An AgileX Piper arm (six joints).
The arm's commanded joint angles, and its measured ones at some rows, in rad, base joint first. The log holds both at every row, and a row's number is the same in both.
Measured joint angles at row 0: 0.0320, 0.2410, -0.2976, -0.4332, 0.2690, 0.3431
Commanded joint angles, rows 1 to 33: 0.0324, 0.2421, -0.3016, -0.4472, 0.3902, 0.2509; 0.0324, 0.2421, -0.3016, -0.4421, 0.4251, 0.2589; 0.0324, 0.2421, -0.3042, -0.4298, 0.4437, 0.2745; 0.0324, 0.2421, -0.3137, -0.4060, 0.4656, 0.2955; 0.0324, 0.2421, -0.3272, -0.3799, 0.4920, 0.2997; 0.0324, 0.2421, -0.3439, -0.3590, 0.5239, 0.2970; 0.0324, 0.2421, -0.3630, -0.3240, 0.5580, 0.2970; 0.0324, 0.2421, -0.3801, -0.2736, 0.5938, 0.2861; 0.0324, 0.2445, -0.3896, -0.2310, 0.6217, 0.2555; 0.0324, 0.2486, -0.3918, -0.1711, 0.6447, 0.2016; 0.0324, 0.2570, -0.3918, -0.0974, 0.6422, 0.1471; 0.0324, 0.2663, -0.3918, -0.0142, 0.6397, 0.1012; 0.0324, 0.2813, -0.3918, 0.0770, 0.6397, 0.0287; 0.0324, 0.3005, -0.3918, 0.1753, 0.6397, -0.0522; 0.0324, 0.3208, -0.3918, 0.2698, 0.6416, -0.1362; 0.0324, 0.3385, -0.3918, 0.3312, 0.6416, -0.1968; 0.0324, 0.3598, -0.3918, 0.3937, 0.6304, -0.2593; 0.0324, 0.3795, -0.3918, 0.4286, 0.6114, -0.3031; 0.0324, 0.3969, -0.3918, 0.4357, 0.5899, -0.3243; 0.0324, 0.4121, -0.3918, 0.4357, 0.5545, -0.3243; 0.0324, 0.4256, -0.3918, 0.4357, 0.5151, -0.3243; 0.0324, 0.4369, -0.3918, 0.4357, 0.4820, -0.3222; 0.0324, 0.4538, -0.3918, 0.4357, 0.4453, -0.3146; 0.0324, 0.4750, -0.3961, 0.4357, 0.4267, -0.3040; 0.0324, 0.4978, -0.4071, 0.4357, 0.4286, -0.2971; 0.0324, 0.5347, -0.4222, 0.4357, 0.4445, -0.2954; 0.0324, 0.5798, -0.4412, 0.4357, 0.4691, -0.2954; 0.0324, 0.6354, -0.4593, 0.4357, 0.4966, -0.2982; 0.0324, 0.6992, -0.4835, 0.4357, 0.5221, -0.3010; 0.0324, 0.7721, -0.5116, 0.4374, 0.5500, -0.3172; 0.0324, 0.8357, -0.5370, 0.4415, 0.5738, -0.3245; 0.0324, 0.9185, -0.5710, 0.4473, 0.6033, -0.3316; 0.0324, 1.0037, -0.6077, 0.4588, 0.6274, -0.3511
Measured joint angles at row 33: 0.0320, 0.7495, -0.5077, 0.4363, 0.5388, -0.3072
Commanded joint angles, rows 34 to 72: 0.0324, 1.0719, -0.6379, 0.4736, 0.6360, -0.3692; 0.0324, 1.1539, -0.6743, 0.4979, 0.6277, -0.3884; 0.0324, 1.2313, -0.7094, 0.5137, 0.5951, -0.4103; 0.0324, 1.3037, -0.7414, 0.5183, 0.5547, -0.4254; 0.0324, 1.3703, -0.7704, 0.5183, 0.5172, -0.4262; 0.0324, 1.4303, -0.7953, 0.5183, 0.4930, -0.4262; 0.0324, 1.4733, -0.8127, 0.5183, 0.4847, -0.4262; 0.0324, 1.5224, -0.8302, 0.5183, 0.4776, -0.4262; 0.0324, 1.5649, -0.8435, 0.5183, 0.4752, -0.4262; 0.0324, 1.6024, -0.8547, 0.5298, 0.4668, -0.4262; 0.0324, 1.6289, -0.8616, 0.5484, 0.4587, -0.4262; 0.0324, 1.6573, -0.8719, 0.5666, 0.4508, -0.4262; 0.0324, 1.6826, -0.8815, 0.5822, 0.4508, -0.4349; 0.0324, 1.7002, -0.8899, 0.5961, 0.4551, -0.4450; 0.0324, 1.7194, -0.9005, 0.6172, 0.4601, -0.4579; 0.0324, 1.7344, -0.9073, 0.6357, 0.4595, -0.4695; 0.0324, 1.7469, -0.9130, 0.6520, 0.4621, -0.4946; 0.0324, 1.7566, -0.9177, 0.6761, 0.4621, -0.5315; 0.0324, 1.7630, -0.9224, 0.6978, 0.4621, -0.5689; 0.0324, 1.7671, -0.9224, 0.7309, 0.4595, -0.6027; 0.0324, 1.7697, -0.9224, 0.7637, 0.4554, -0.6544; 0.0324, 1.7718, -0.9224, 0.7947, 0.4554, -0.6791; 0.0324, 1.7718, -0.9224, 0.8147, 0.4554, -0.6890; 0.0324, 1.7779, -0.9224, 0.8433, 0.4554, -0.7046; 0.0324, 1.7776, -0.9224, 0.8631, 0.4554, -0.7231; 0.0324, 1.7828, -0.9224, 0.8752, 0.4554, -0.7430; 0.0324, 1.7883, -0.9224, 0.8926, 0.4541, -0.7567; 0.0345, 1.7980, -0.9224, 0.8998, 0.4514, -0.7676; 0.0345, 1.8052, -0.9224, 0.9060, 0.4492, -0.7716; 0.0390, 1.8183, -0.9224, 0.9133, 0.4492, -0.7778; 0.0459, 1.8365, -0.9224, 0.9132, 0.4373, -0.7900; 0.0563, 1.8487, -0.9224, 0.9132, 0.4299, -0.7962; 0.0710, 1.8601, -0.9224, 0.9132, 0.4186, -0.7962; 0.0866, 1.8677, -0.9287, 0.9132, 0.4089, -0.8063; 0.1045, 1.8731, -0.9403, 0.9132, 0.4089, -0.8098; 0.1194, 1.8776, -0.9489, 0.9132, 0.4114, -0.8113; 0.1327, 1.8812, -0.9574, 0.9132, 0.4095, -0.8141; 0.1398, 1.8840, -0.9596, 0.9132, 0.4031, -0.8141; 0.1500, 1.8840, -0.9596, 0.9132, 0.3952, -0.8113
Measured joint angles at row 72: 0.1257, 1.8777, -0.9479, 0.9084, 0.4165, -0.8021
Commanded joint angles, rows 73 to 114: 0.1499, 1.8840, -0.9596, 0.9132, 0.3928, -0.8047; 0.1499, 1.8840, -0.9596, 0.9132, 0.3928, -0.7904; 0.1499, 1.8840, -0.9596, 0.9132, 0.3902, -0.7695; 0.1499, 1.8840, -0.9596, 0.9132, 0.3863, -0.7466; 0.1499, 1.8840, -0.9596, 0.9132, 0.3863, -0.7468; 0.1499, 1.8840, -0.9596, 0.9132, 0.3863, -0.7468; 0.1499, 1.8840, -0.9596, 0.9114, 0.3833, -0.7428; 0.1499, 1.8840, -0.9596, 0.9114, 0.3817, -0.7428; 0.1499, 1.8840, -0.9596, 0.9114, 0.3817, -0.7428; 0.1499, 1.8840, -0.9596, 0.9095, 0.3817, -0.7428; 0.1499, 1.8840, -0.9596, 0.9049, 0.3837, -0.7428; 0.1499, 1.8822, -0.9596, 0.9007, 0.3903, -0.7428; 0.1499, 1.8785, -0.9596, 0.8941, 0.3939, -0.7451; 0.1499, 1.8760, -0.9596, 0.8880, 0.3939, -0.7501; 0.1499, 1.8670, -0.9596, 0.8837, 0.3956, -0.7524; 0.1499, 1.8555, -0.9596, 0.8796, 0.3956, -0.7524; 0.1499, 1.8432, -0.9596, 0.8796, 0.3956, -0.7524; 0.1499, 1.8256, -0.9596, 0.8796, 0.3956, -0.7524; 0.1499, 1.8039, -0.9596, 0.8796, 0.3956, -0.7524; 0.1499, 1.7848, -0.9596, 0.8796, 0.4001, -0.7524; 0.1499, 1.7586, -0.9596, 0.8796, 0.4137, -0.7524; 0.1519, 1.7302, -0.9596, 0.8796, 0.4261, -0.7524; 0.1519, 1.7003, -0.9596, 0.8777, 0.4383, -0.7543; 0.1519, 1.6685, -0.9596, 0.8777, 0.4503, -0.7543; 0.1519, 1.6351, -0.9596, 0.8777, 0.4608, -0.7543; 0.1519, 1.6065, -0.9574, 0.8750, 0.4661, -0.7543; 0.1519, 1.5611, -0.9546, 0.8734, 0.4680, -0.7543; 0.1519, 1.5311, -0.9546, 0.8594, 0.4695, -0.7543; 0.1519, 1.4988, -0.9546, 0.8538, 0.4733, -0.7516; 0.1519, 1.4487, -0.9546, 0.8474, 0.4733, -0.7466; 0.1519, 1.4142, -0.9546, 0.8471, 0.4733, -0.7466; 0.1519, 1.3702, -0.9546, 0.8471, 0.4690, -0.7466; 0.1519, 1.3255, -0.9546, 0.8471, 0.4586, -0.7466; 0.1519, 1.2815, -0.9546, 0.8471, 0.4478, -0.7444; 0.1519, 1.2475, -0.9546, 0.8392, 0.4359, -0.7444; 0.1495, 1.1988, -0.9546, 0.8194, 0.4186, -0.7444; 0.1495, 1.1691, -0.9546, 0.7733, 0.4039, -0.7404; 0.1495, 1.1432, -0.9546, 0.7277, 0.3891, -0.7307; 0.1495, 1.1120, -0.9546, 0.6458, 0.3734, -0.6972; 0.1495, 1.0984, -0.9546, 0.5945, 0.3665, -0.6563; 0.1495, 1.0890, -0.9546, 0.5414, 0.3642, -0.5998; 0.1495, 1.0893, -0.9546, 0.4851, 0.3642, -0.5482
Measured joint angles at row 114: 0.1503, 1.1254, -0.9541, 0.6769, 0.3915, -0.6914
